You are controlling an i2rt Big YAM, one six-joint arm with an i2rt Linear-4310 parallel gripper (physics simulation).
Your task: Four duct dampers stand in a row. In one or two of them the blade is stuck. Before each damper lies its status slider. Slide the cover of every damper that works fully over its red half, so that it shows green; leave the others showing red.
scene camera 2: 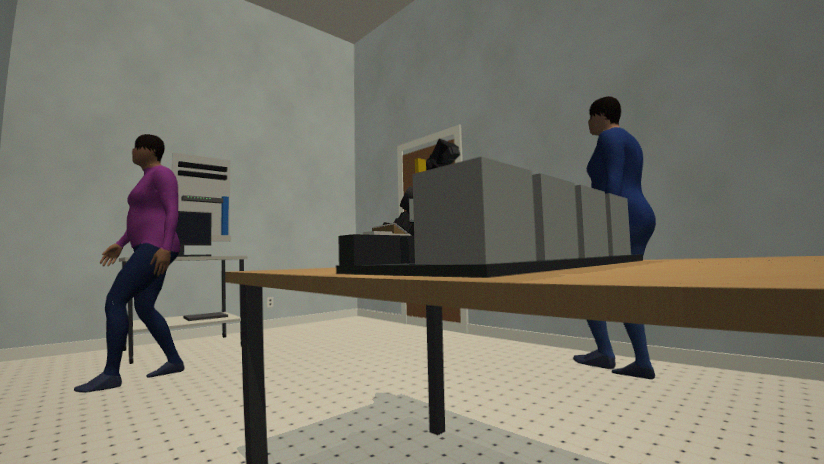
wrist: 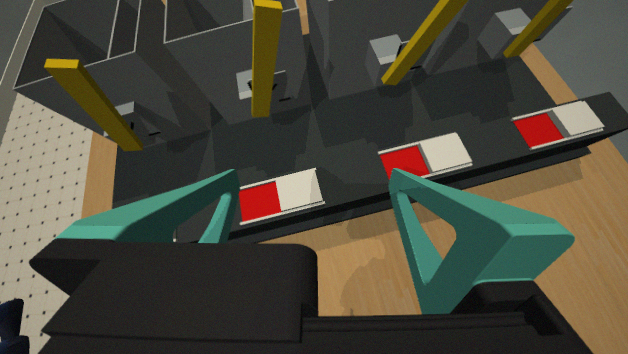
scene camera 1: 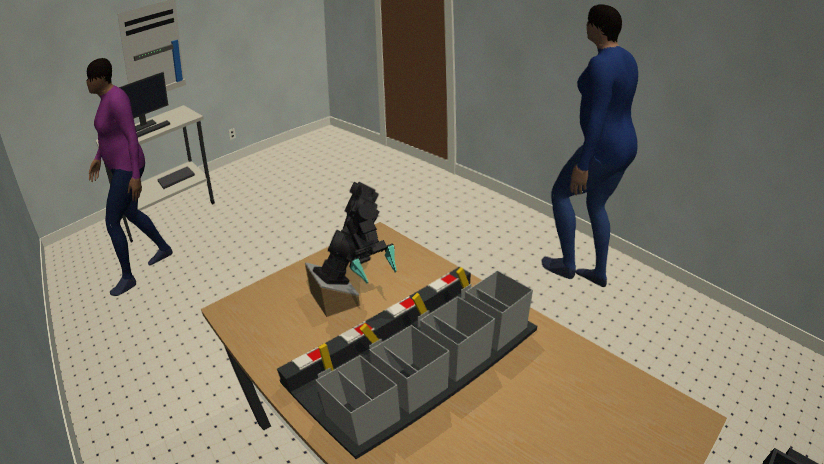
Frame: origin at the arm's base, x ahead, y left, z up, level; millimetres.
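Where they show: gripper, fingertip midpoint: [wrist: 314, 177] [scene camera 1: 381, 277]; arm's base, origin of the base link: [scene camera 1: 330, 277].
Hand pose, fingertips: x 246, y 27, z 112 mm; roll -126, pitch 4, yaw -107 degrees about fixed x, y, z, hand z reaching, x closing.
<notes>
Each offset is from my fingertips to the top centre of the thing. "spot": to the spot under its first point. Level surfaces: height alone.
Four grey dampers {spot: dy -353, dx +332, dz -100 mm} [scene camera 1: 374, 416] [scene camera 2: 449, 221] stand in a row, with yellow levers [scene camera 1: 326, 357] [wrist: 266, 60] on their near sides. Four status sliders lie on the black rail {spot: dy -397, dx +35, dz -131 mm} [scene camera 1: 296, 374] [scene camera 2: 374, 249]. All show red in scene camera 1, where their white covers [scene camera 1: 302, 361] [scene camera 1: 351, 335] [scene camera 1: 397, 309] [scene camera 1: 439, 284] sit left of red. In the wrist view three red halves [wrist: 258, 201] [wrist: 405, 159] [wrist: 539, 130] show left of their covers; the fourth slider is hidden there behind the left finger. My gripper [scene camera 1: 381, 276] [wrist: 314, 177] is open and empty, above and on the robot's side of the rail.
The arm's wedge base [scene camera 1: 334, 298] stands on the wooden table [scene camera 1: 605, 391] [scene camera 2: 720, 305]. The black base plate {dz -190 mm} [scene camera 1: 360, 450] carries the dampers. A person in purple [scene camera 1: 118, 123] [scene camera 2: 152, 201] and one in blue [scene camera 1: 611, 115] [scene camera 2: 622, 167] stand beyond the table.
</notes>
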